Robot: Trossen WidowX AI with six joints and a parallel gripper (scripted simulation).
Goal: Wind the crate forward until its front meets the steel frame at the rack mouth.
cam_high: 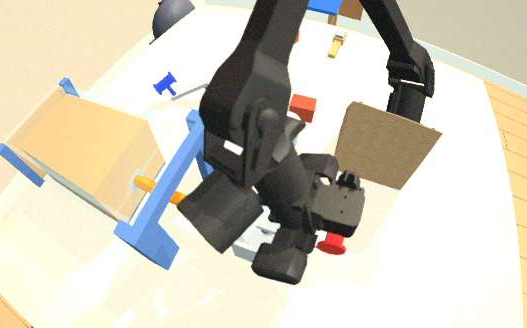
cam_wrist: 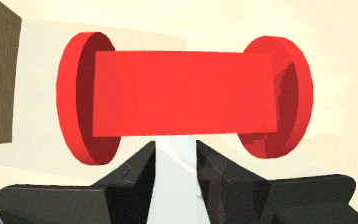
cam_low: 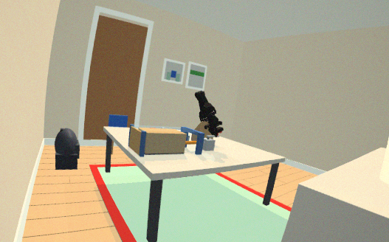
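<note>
The winch handle is 2 cm ahead of my gripper tip and 2 cm above it. From my gripper tip the other things lie so: grey winch 6 cm ahead, 1 cm to the right, 7 cm below; then blue steel frame 24 cm ahead, 2 cm to the right; then red spool-shaped grip 2 cm behind, 5 cm above.
</note>
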